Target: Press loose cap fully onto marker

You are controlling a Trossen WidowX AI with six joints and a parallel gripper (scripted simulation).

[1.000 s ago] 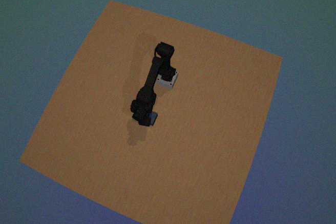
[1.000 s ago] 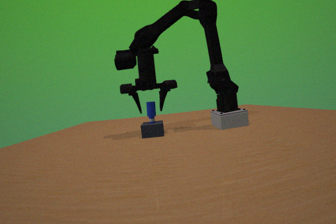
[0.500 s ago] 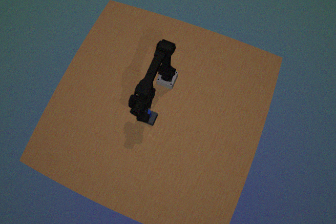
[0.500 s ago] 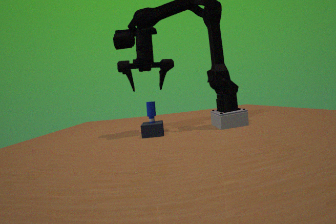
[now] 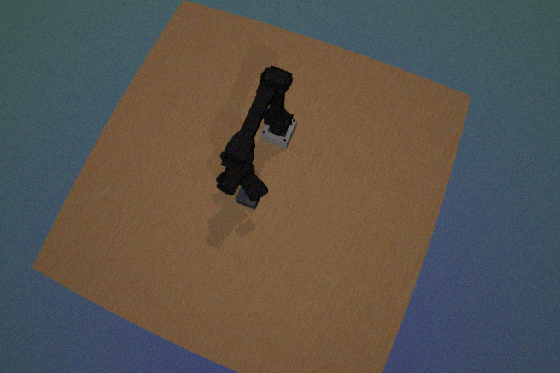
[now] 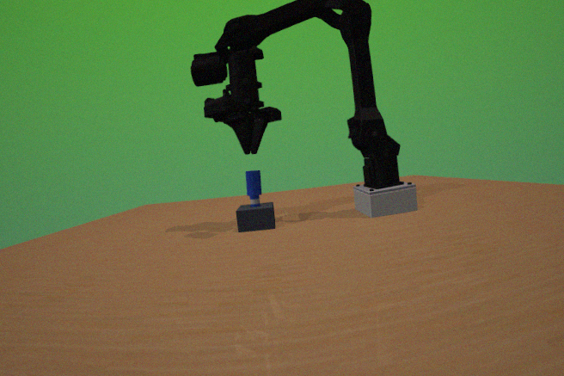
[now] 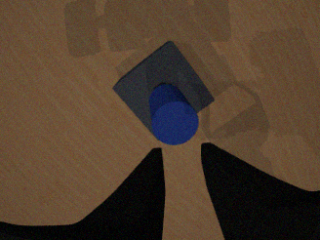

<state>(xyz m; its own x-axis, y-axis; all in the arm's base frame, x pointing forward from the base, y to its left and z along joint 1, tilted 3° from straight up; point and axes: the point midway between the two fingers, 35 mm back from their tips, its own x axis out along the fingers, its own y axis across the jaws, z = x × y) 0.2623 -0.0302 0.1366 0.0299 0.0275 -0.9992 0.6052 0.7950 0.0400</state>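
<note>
My gripper tip is 60 mm above the blue cap. Also, from my gripper tip: dark holder block (130 mm below).
</note>
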